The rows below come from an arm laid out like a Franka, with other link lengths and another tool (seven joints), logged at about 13 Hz.
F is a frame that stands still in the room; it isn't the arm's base.
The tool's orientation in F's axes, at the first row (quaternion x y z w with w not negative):
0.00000, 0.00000, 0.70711, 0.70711
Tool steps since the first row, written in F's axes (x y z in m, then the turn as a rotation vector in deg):
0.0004, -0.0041, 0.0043, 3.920, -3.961, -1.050
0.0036, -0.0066, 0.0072, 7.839, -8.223, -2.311
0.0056, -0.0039, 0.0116, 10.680, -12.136, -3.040
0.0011, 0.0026, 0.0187, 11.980, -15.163, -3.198
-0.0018, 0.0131, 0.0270, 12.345, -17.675, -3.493
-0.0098, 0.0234, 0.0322, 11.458, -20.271, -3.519
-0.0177, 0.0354, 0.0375, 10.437, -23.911, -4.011
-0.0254, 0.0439, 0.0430, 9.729, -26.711, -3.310
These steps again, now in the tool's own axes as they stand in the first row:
-0.0041, -0.0004, 0.0043, -3.961, -3.920, -1.050
-0.0066, -0.0036, 0.0072, -8.223, -7.839, -2.311
-0.0039, -0.0056, 0.0116, -12.136, -10.680, -3.040
0.0026, -0.0011, 0.0187, -15.163, -11.980, -3.198
0.0131, 0.0018, 0.0270, -17.675, -12.345, -3.493
0.0234, 0.0098, 0.0322, -20.271, -11.458, -3.519
0.0354, 0.0177, 0.0375, -23.911, -10.437, -4.011
0.0439, 0.0254, 0.0430, -26.711, -9.729, -3.310

